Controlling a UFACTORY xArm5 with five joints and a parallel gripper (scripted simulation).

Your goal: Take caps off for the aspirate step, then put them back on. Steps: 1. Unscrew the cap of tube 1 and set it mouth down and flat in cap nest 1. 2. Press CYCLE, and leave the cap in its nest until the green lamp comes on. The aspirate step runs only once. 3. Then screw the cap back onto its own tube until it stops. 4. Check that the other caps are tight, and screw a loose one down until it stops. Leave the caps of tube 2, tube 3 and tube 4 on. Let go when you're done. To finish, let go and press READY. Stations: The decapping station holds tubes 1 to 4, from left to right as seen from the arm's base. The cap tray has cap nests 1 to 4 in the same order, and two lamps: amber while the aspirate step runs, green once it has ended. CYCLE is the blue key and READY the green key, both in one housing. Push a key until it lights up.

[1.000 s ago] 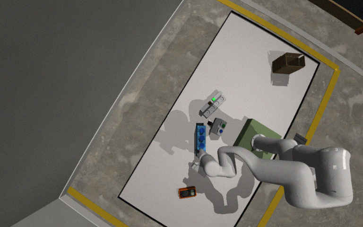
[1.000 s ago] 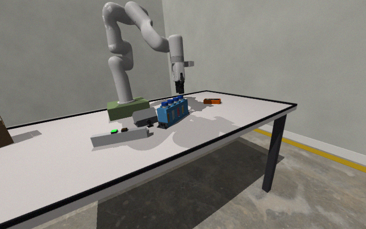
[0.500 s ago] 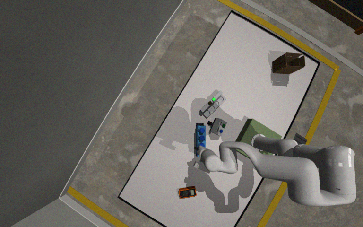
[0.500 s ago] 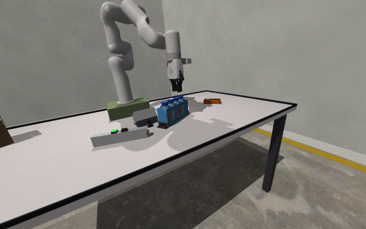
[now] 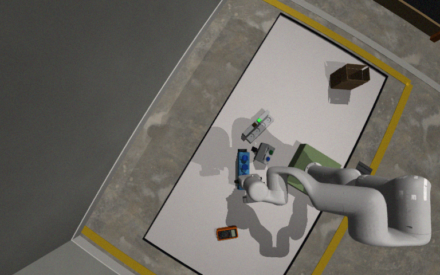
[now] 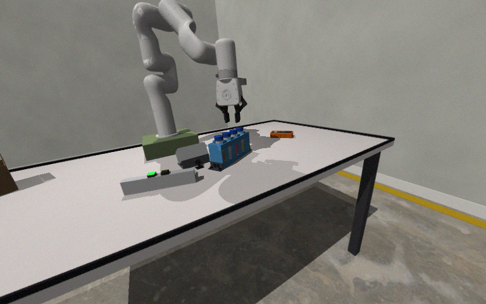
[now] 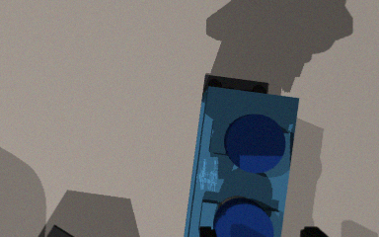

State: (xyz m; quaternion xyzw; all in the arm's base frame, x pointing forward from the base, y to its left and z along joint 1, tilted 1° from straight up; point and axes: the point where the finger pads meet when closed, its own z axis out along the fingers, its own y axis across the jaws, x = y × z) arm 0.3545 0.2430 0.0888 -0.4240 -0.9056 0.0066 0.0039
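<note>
The blue cap is 3 cm behind my hand, 4 cm to the left of it and 6 cm below it. The rest, counted from my hand: green key (7 cm behind, 21 cm to the right, 11 cm below); grey key housing (5 cm behind, 18 cm to the right, 12 cm below); blue key (7 cm behind, 16 cm to the right, 11 cm below).
</note>
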